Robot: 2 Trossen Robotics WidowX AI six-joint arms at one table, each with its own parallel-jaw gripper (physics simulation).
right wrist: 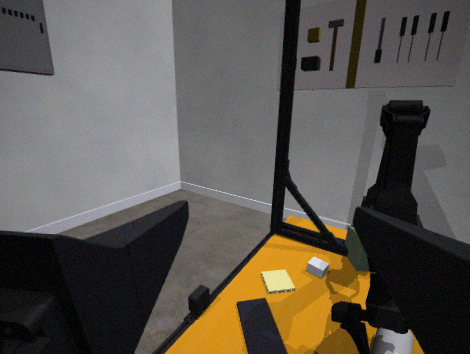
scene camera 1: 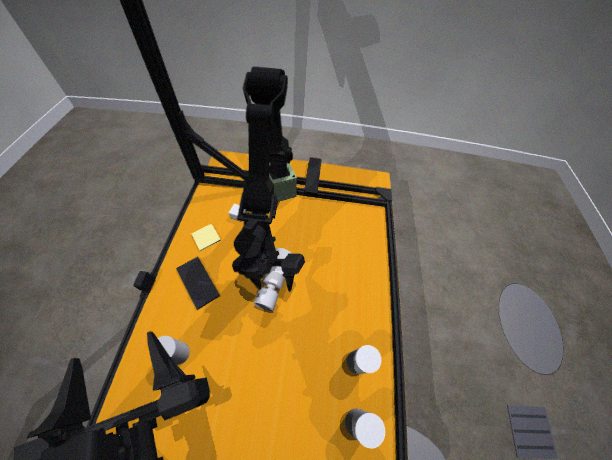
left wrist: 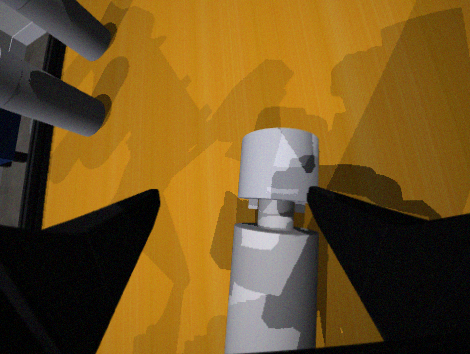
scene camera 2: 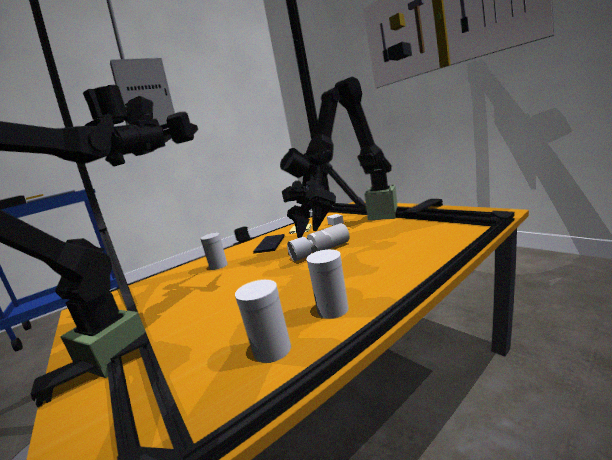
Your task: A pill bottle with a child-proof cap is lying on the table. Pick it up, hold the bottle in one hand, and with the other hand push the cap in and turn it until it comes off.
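The white pill bottle (scene camera 1: 274, 279) (scene camera 2: 336, 235) (left wrist: 275, 280) (right wrist: 392, 342) lies on its side on the table. Its wide white cap (scene camera 1: 266, 300) (scene camera 2: 300, 249) (left wrist: 280, 162) is at one end, with a narrower neck showing between cap and body. My left gripper (scene camera 1: 275, 286) (scene camera 2: 308, 232) (left wrist: 235, 195) is open and points down over the bottle. In the left wrist view the cap and neck show in the gap between its fingers, close to the right-hand finger. My right gripper (scene camera 1: 112, 347) (right wrist: 270, 211) is open and empty, raised above the table's left side in scene camera 1.
Upright white cylinders (scene camera 1: 367, 359) (scene camera 2: 262, 322) stand near one long edge; another (scene camera 1: 175, 350) (scene camera 2: 214, 252) stands near the opposite edge. A dark slab (scene camera 1: 198, 283) (right wrist: 260, 325), yellow pad (scene camera 1: 206, 237) (right wrist: 278, 281) and small white block (scene camera 1: 234, 212) (right wrist: 317, 267) lie left of the bottle in scene camera 1.
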